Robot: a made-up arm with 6 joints.
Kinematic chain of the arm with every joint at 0, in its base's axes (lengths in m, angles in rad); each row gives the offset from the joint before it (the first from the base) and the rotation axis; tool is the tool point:
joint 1: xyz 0 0 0.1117 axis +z
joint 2: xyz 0 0.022 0 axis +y
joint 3: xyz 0 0 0.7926 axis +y
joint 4: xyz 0 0 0.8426 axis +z
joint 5: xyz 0 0 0 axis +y
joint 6: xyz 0 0 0.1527 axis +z
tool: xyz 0 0 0
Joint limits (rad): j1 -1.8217..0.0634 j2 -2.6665..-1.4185 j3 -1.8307..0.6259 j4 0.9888..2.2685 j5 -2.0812..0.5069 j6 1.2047..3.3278
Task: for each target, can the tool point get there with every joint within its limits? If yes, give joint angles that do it. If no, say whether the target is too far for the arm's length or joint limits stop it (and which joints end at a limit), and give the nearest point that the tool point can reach.
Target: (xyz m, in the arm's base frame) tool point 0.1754 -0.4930 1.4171
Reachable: no: joint limits stop it (at a limit: joint 1, joint 2, joint 3, joint 4) | nearest point -1.2659 -0.1635 0.8388 | short by 1.588 m
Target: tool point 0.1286 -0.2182 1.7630
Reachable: no: joint limits stop it (at a limit: joint 1, joint 2, joint 3, joint 4) | nearest point -1.2769 -0.1709 0.8579 | short by 1.672 m
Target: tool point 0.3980 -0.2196 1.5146
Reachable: no: joint limits stop it (at a limit: joint 1, joint 2, joint 3, joint 4, joint 5) | nearest point 0.2378 1.2504 0.8320 | short by 1.629 m
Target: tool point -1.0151 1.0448 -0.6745
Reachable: yes | joints -0.8599 -1.7332 -0.5654 1.1862 -0.8843 2.2760
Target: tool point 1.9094 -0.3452 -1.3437
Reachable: no: too far | nearest point 0.5749 -0.1039 -0.9018 | short by 1.426 m
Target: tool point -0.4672 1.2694 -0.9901
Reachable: yes | joints -1.2815 -2.2797 0.0567 1.4648 -0.7882 1.6055
